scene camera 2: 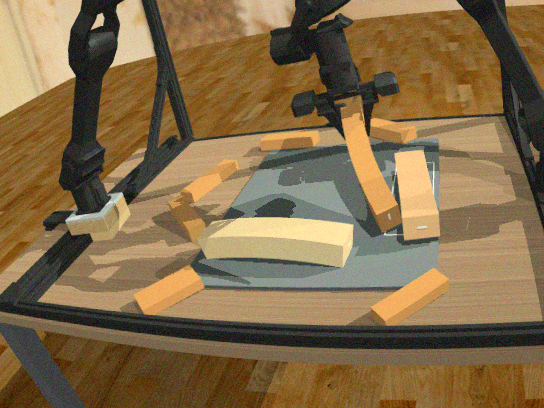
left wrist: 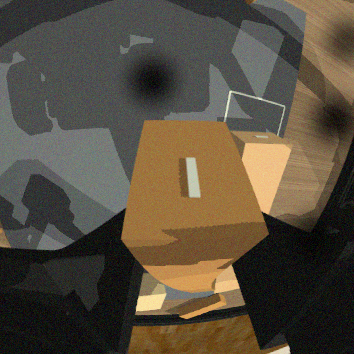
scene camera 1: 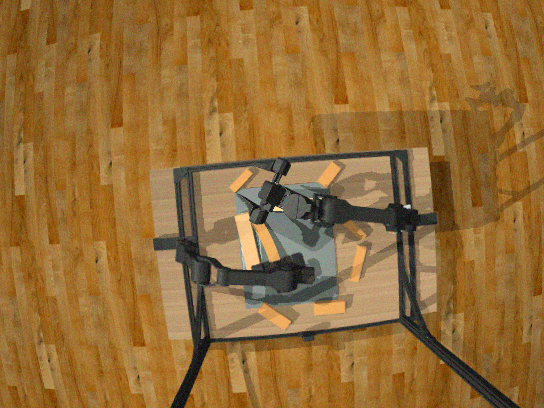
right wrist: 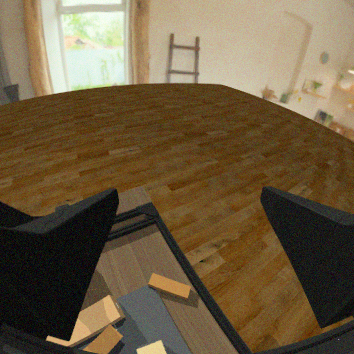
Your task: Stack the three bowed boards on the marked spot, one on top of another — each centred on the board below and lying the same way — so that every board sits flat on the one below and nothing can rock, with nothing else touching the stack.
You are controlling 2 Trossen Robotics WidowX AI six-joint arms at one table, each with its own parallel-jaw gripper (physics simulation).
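Where they show: left gripper, fingertip midpoint: (scene camera 2: 357, 138) (left wrist: 182, 199); right gripper, fingertip midpoint: (scene camera 1: 243, 179) (right wrist: 190, 194); left arm's base at its link origin: (left wrist: 341, 214) (scene camera 1: 188, 248); right arm's base at its link origin: (scene camera 2: 93, 206).
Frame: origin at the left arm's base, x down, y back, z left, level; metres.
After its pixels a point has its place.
An orange bowed board (scene camera 1: 267, 242) {x -0.083, y -0.328, z -0.016 m} (scene camera 2: 367, 175) {x -0.065, y -0.323, z 0.022 m} (left wrist: 192, 202) {x -0.125, y -0.351, z -0.128 m} is between the fingers of my left gripper (scene camera 2: 354, 127) {x -0.079, y -0.344, z -0.101 m} (left wrist: 182, 199) {x -0.079, y -0.344, z -0.101 m}, which is shut on one end. That end is raised and the board slopes down towards its other end; whether the low end touches anything is unclear. A lighter orange bowed board (scene camera 1: 246, 240) {x -0.022, y -0.246, z -0.002 m} (scene camera 2: 416, 192) {x -0.022, y -0.249, z 0.013 m} (left wrist: 265, 172) {x -0.027, y -0.250, z -0.098 m} lies beside it, over part of the white marked outline (scene camera 2: 433, 175) {x 0.013, y -0.214, z -0.112 m} (left wrist: 257, 98) {x 0.013, y -0.249, z -0.171 m}. A pale yellow bowed board (scene camera 2: 280, 242) {x -0.026, y -0.449, z 0.135 m} lies across the grey mat (scene camera 2: 400, 267) {x 0.014, y -0.278, z 0.160 m}. My right gripper (scene camera 1: 245, 180) {x -0.384, y -0.300, z 0.205 m} (right wrist: 190, 194) {x -0.384, y -0.300, z 0.205 m} is open and empty.
Several small orange blocks lie around the mat, among them one block (scene camera 1: 330, 174) {x -0.002, y -0.624, z 0.202 m} (scene camera 2: 170, 290) {x -0.001, y -0.609, z 0.211 m}, another block (scene camera 1: 243, 180) {x -0.002, y -0.273, z 0.235 m} (scene camera 2: 410, 296) {x -0.002, y -0.263, z 0.242 m} and a third block (scene camera 1: 275, 316) {x -0.009, y -0.307, z -0.338 m} (scene camera 2: 392, 131) {x -0.010, y -0.290, z -0.294 m}. A black frame runs along the table edges. The right arm reaches over the pale board in scene camera 1.
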